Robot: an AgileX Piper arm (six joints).
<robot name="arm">
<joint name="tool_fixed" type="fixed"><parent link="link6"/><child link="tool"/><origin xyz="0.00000 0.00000 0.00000" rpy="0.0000 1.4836 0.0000"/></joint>
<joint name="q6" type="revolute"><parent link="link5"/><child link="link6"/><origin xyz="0.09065 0.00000 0.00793" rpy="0.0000 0.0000 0.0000"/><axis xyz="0.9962 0 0.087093"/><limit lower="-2.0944" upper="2.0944"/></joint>
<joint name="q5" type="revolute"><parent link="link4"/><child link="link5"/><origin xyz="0.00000 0.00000 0.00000" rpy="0.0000 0.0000 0.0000"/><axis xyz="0 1 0"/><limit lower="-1.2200" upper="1.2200"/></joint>
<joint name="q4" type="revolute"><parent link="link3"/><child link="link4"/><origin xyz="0.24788 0.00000 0.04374" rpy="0.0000 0.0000 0.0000"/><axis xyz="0.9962 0 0.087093"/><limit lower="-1.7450" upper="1.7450"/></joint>
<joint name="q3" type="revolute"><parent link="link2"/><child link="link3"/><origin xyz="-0.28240 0.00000 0.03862" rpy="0.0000 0.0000 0.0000"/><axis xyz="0 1 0"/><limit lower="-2.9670" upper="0.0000"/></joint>
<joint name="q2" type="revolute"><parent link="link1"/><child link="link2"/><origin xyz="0.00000 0.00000 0.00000" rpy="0.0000 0.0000 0.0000"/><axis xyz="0 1 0"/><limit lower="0.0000" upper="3.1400"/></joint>
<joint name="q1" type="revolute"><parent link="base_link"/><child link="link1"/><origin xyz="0.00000 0.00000 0.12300" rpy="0.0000 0.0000 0.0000"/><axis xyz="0 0 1"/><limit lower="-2.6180" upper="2.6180"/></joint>
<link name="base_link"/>
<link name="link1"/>
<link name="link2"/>
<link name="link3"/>
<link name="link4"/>
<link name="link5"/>
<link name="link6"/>
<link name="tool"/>
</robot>
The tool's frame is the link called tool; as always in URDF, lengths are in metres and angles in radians.
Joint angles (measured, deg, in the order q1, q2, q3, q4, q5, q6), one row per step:
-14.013 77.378 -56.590 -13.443 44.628 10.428
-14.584 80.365 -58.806 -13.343 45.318 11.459
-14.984 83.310 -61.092 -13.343 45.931 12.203
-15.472 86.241 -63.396 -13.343 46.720 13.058
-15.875 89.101 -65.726 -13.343 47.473 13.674
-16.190 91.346 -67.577 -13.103 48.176 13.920
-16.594 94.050 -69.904 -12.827 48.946 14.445
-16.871 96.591 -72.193 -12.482 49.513 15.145
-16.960 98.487 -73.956 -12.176 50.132 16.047
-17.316 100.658 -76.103 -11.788 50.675 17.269
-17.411 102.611 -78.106 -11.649 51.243 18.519
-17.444 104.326 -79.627 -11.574 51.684 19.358
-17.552 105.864 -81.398 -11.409 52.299 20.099
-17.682 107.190 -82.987 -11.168 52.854 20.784
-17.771 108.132 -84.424 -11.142 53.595 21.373
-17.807 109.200 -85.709 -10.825 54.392 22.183
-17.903 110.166 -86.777 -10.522 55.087 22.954
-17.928 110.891 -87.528 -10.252 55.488 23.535
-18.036 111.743 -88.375 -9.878 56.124 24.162
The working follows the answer.
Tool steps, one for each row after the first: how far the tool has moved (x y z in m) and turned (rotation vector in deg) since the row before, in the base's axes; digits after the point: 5 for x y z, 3 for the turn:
0.01095 -0.00569 -0.00359 0.852 1.097 -1.636
0.01123 -0.00520 -0.00366 0.585 1.017 -1.182
0.01071 -0.00576 -0.00432 0.644 1.122 -1.413
0.01062 -0.00545 -0.00446 0.513 1.059 -1.116
0.00816 -0.00408 -0.00398 0.552 0.920 -0.765
0.00996 -0.00522 -0.00481 0.685 0.881 -1.133
0.00988 -0.00441 -0.00449 0.721 0.503 -1.147
0.00736 -0.00257 -0.00354 0.716 0.400 -1.144
0.00835 -0.00455 -0.00371 0.826 0.122 -1.721
0.00786 -0.00304 -0.00331 0.585 0.141 -1.409
0.00640 -0.00223 -0.00426 0.451 0.376 -0.923
0.00619 -0.00262 -0.00220 0.412 0.136 -0.971
0.00532 -0.00242 -0.00178 0.441 0.043 -0.954
0.00393 -0.00201 -0.00001 0.196 0.085 -0.785
0.00388 -0.00124 -0.00177 0.609 0.267 -1.043
0.00313 -0.00144 -0.00211 0.593 0.297 -1.042
0.00251 -0.00070 -0.00182 0.467 0.146 -0.729
0.00242 -0.00119 -0.00243 0.636 0.362 -0.927

Tool pose at each row, in the base's axes (x y z in m, rotation vector in deg; rounded; the steps above come from the unrounded poses):
0.25705 -0.07947 0.28248 22.626 148.347 -16.946
0.26800 -0.08516 0.27890 25.020 149.408 -16.716
0.27923 -0.09035 0.27524 26.746 150.367 -16.650
0.28994 -0.09612 0.27092 28.812 151.387 -16.609
0.30056 -0.10156 0.26646 30.456 152.346 -16.625
0.30872 -0.10564 0.26248 31.653 153.238 -16.435
0.31868 -0.11086 0.25767 33.399 154.045 -16.155
0.32856 -0.11527 0.25318 35.182 154.479 -15.689
0.33592 -0.11785 0.24964 36.964 154.794 -15.184
0.34427 -0.12240 0.24593 39.560 154.703 -14.564
0.35213 -0.12544 0.24261 41.663 154.611 -14.190
0.35853 -0.12767 0.23836 43.082 154.826 -13.975
0.36472 -0.13030 0.23615 44.540 154.776 -13.714
0.37004 -0.13271 0.23437 45.975 154.642 -13.367
0.37396 -0.13472 0.23436 47.113 154.514 -13.326
0.37784 -0.13595 0.23258 48.742 154.592 -12.878
0.38097 -0.13739 0.23047 50.372 154.676 -12.463
0.38348 -0.13809 0.22865 51.521 154.686 -12.070
0.38590 -0.13929 0.22622 53.021 154.863 -11.600

